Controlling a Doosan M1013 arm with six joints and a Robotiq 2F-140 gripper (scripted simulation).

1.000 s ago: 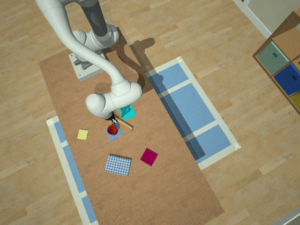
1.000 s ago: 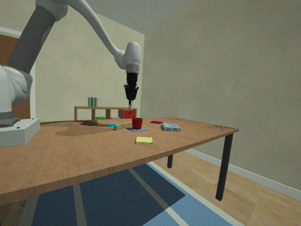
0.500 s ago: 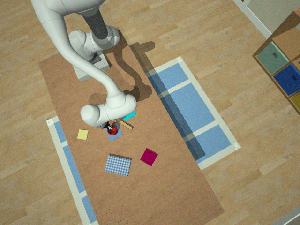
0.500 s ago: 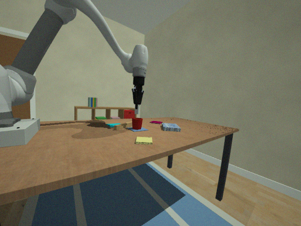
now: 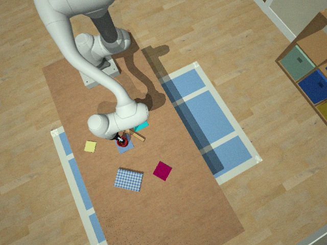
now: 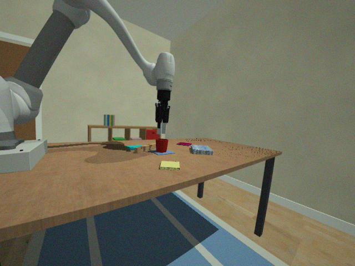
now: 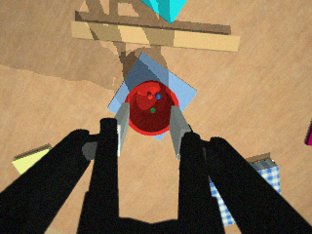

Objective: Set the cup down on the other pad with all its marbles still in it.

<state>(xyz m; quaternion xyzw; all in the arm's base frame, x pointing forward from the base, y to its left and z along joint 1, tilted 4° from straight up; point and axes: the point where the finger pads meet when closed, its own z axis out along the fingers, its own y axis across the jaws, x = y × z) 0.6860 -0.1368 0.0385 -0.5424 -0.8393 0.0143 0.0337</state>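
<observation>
The red cup is 110 mm below my hand. Round my hand: green marble 10 mm ahead, 20 mm to the right, 120 mm below; then blue marble 10 mm ahead, 10 mm to the left, 120 mm below; then red marble 120 mm below.
</observation>
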